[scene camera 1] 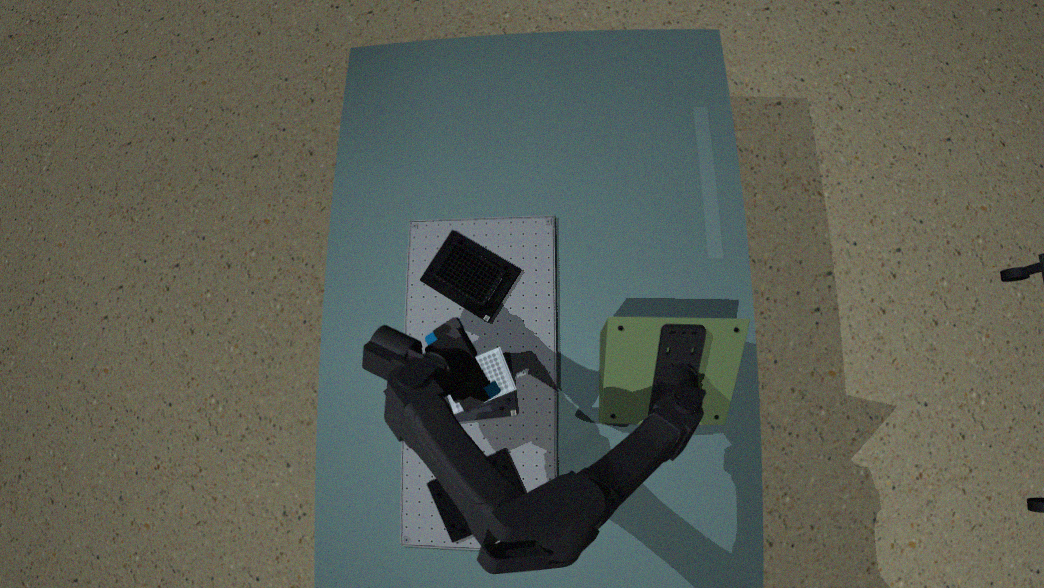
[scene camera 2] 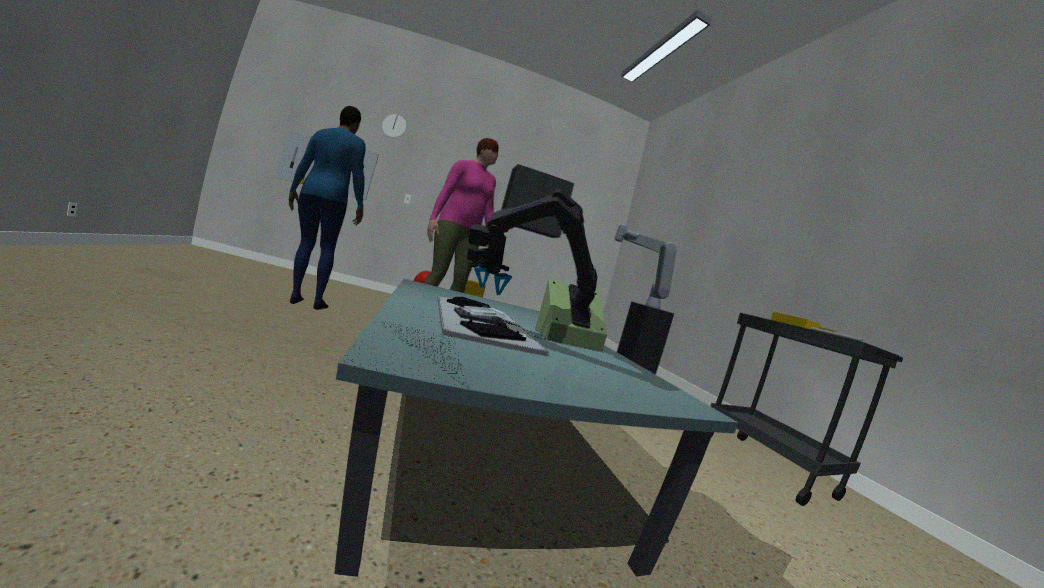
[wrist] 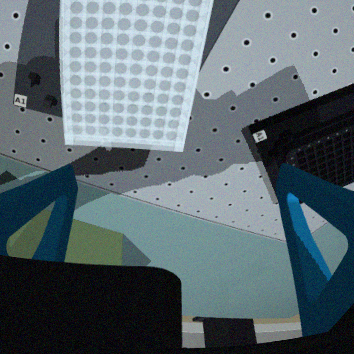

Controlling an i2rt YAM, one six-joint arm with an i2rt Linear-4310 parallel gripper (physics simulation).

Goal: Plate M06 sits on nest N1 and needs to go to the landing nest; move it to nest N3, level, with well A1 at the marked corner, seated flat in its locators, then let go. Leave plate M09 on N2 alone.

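Note:
A white well plate (scene camera 1: 496, 368) (scene camera 2: 478, 311) (wrist: 125, 75) rests on the middle dark nest (scene camera 1: 490, 409) (wrist: 37, 50). It looks turned relative to the nest, and its near end reaches past the nest's edge in the wrist view. Whether it is raised is unclear. A black gridded plate (scene camera 1: 467, 276) (wrist: 327, 155) shows on another nest (scene camera 1: 505, 293) (wrist: 270, 150). A third dark nest (scene camera 1: 445, 507) is partly hidden by the arm. Nest numbers and plate names are not readable. My gripper (scene camera 1: 461, 363) (scene camera 2: 491, 289) (wrist: 176, 175) is open and empty, above the white plate's nest.
The nests stand on a perforated board (scene camera 1: 539, 255) (wrist: 280, 37). The arm stands on a green block (scene camera 1: 631, 354) (scene camera 2: 558, 303) (wrist: 97, 245) on the table (scene camera 1: 526, 131) (scene camera 2: 526, 383). Two people (scene camera 2: 326, 164) (scene camera 2: 467, 193) stand beyond it, with a dark cart (scene camera 2: 880, 354) at right.

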